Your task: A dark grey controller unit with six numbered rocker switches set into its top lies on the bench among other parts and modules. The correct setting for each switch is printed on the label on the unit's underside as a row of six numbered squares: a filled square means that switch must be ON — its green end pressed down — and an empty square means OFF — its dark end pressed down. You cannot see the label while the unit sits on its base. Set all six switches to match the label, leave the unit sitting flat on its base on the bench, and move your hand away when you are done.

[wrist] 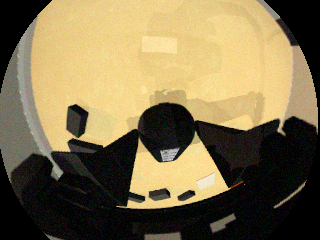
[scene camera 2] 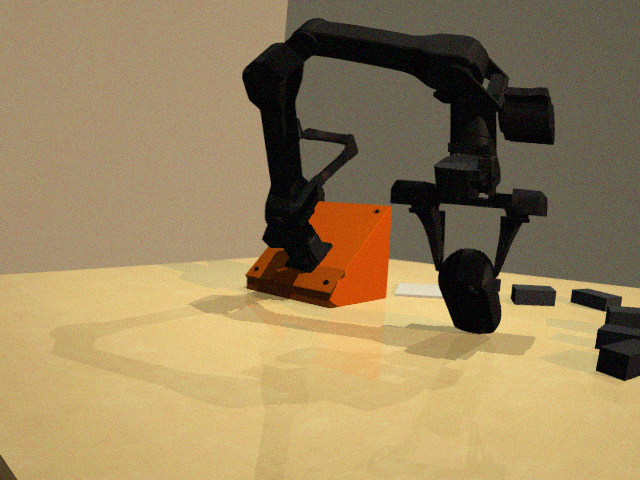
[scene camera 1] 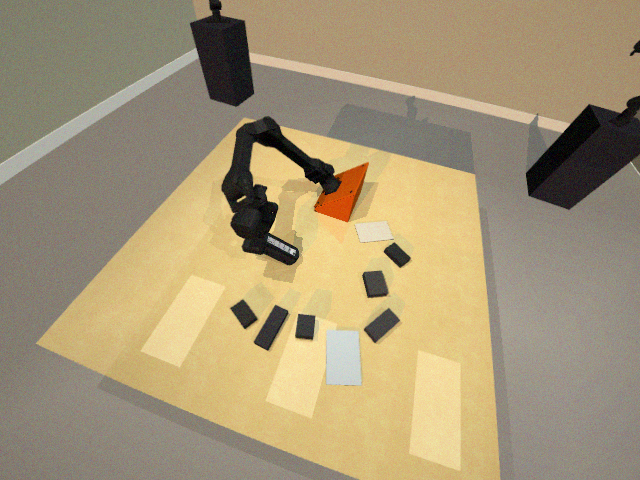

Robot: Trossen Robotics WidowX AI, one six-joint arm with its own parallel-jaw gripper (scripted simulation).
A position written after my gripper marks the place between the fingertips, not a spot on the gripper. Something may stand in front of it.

I see my gripper [scene camera 2: 467, 274] and a pale blue sheet [scene camera 1: 343, 364].
My gripper is seen too in the wrist view [wrist: 166, 128] and in scene camera 1 [scene camera 1: 264, 241]. The wrist view misses the pale blue sheet, which is hidden by my gripper. Scene camera 2 does not show the pale blue sheet: it is out of frame.
